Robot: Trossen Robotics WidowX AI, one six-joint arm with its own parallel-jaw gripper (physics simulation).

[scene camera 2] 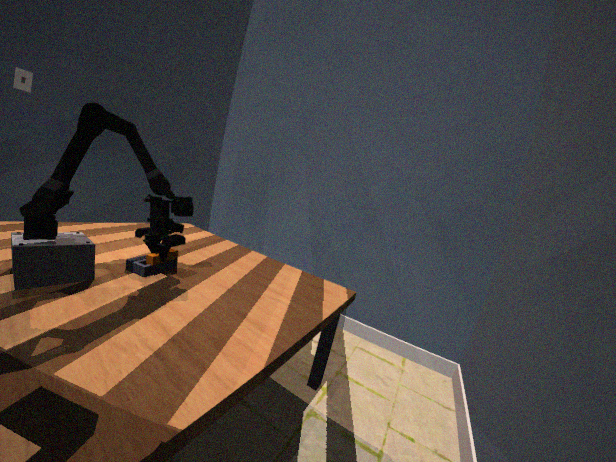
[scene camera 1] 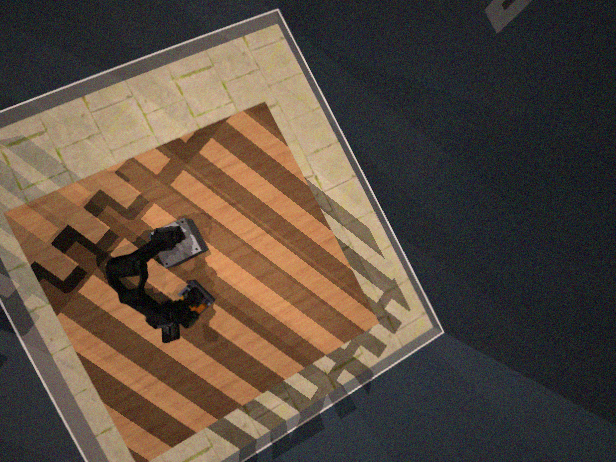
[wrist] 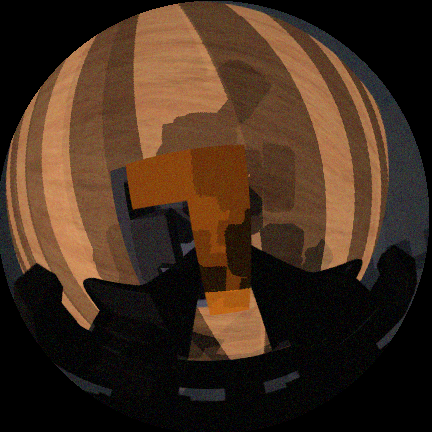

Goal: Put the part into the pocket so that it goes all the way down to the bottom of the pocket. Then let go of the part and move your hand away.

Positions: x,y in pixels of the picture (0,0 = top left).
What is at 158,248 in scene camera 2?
My gripper.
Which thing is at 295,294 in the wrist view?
My gripper.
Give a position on an orange part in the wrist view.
At 213,179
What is my gripper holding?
An orange part.
